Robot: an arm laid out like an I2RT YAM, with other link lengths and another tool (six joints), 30 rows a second.
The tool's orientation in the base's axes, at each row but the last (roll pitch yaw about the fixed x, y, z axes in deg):
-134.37 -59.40 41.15
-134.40 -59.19 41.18
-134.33 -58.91 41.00
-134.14 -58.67 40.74
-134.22 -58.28 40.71
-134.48 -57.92 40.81
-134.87 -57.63 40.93
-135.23 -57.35 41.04
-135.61 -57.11 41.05
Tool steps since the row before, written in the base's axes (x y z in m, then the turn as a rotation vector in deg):
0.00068 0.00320 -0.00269 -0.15 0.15 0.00
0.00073 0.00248 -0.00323 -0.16 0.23 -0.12
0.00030 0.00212 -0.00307 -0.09 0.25 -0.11
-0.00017 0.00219 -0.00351 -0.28 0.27 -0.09
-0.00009 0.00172 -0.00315 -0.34 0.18 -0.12
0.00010 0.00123 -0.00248 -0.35 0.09 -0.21
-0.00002 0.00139 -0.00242 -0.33 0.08 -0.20
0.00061 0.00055 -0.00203 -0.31 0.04 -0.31
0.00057 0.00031 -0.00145 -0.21 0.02 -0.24
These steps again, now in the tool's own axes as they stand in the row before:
-0.00098 0.00122 0.00394 -0.01 -0.16 0.14
-0.00166 0.00155 0.00346 -0.09 -0.13 0.26
-0.00179 0.00114 0.00308 -0.04 -0.07 0.27
-0.00232 0.00087 0.00332 -0.10 -0.26 0.29
-0.00213 0.00088 0.00276 -0.18 -0.29 0.22
-0.00163 0.00087 0.00206 -0.29 -0.25 0.17
-0.00156 0.00070 0.00220 -0.27 -0.24 0.15
-0.00127 0.00125 0.00128 -0.37 -0.17 0.16
-0.00087 0.00102 0.00084 -0.28 -0.10 0.11

